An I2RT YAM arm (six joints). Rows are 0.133 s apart.
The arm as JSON. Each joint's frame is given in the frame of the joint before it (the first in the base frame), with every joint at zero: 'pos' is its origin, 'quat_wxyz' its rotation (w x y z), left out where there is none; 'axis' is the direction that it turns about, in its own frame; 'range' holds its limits. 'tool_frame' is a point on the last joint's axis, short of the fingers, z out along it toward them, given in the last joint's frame.
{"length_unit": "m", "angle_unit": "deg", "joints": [
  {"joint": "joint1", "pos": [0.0, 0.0, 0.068], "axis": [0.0, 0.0, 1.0], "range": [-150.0, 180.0]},
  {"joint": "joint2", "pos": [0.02, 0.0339, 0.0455], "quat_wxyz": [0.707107, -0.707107, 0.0, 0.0], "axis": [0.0, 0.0, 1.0], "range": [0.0, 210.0]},
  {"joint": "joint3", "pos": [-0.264, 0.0, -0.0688], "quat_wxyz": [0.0, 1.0, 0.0, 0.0], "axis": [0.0, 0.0, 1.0], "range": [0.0, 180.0]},
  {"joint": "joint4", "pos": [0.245, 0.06, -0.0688], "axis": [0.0, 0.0, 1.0], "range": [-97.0, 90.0]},
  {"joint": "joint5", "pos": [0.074, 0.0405, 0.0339], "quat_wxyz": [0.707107, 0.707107, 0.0, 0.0], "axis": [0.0, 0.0, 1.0], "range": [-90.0, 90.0]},
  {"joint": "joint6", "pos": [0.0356, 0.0, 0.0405], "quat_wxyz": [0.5, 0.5, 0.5, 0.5], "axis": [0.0, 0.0, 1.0], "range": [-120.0, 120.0]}
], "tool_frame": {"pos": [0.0, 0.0, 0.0], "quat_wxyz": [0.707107, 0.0, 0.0, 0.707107]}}
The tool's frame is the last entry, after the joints.
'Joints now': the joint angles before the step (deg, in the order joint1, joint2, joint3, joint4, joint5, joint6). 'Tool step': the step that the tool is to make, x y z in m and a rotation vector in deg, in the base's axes. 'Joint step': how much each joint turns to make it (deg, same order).
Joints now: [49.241 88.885 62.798 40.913 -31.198 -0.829]
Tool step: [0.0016 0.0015 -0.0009 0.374 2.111 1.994]
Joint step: [-0.170 0.679 0.343 0.701 -1.614 2.758]
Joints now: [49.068 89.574 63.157 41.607 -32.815 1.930]
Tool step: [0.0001 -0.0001 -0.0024 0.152 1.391 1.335]
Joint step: [-0.111 0.218 -0.394 0.796 -1.092 1.784]
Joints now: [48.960 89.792 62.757 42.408 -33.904 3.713]
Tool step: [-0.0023 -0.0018 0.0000 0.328 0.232 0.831]
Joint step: [0.034 -0.478 -0.662 0.680 -0.663 0.714]
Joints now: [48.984 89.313 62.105 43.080 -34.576 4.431]
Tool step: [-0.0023 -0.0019 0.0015 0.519 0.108 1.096]
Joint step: [0.002 -0.491 -0.441 0.770 -0.931 0.869]
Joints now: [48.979 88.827 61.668 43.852 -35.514 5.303]
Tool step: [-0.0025 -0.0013 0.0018 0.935 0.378 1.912]
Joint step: [0.044 -0.246 -0.379 1.631 -1.513 1.758]
